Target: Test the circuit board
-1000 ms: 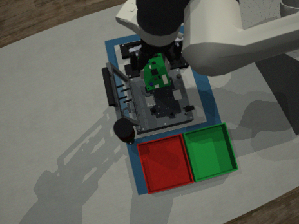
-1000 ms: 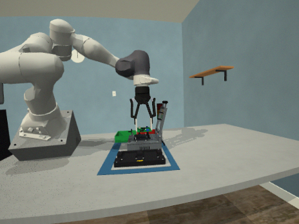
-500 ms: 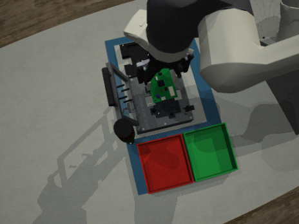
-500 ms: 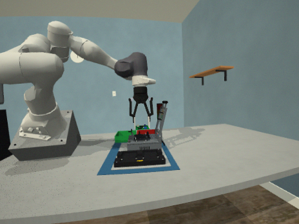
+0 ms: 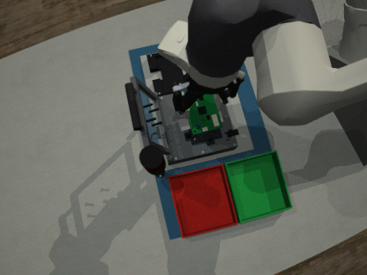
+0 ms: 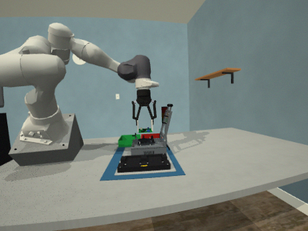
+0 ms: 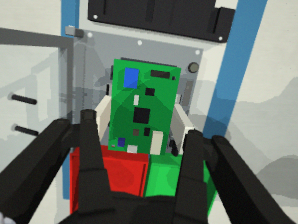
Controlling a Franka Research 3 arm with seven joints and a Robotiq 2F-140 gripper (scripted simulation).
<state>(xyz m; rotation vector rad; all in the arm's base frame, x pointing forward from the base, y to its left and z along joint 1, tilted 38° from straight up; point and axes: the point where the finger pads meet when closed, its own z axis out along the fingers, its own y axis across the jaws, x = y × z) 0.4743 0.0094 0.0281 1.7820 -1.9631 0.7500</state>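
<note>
Now: the tester plate 80 mm below my hand and 10 mm to the left of it. From my hand the other things lie so: latch hook 70 mm to the left, 70 mm below, 50 mm behind; clear lid 120 mm ahead, 30 mm above, 10 mm to the right; green circuit board 20 mm below.
</note>
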